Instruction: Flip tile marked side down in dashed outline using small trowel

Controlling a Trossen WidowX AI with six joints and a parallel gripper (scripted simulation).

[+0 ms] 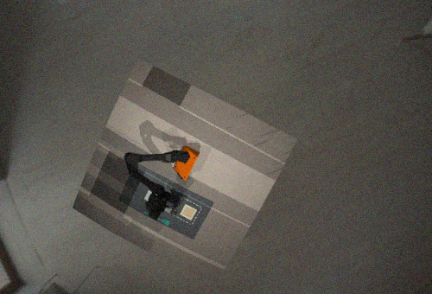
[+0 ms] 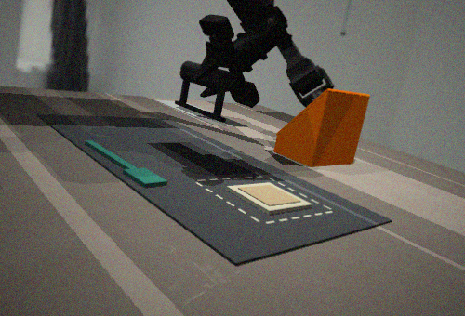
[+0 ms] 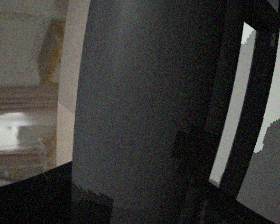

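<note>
The dark mat lies 150 mm below my gripper tip and 10 mm to the left of it. Also, from my gripper tip: tile (200 mm to the left, 130 mm below, 40 mm behind).
</note>
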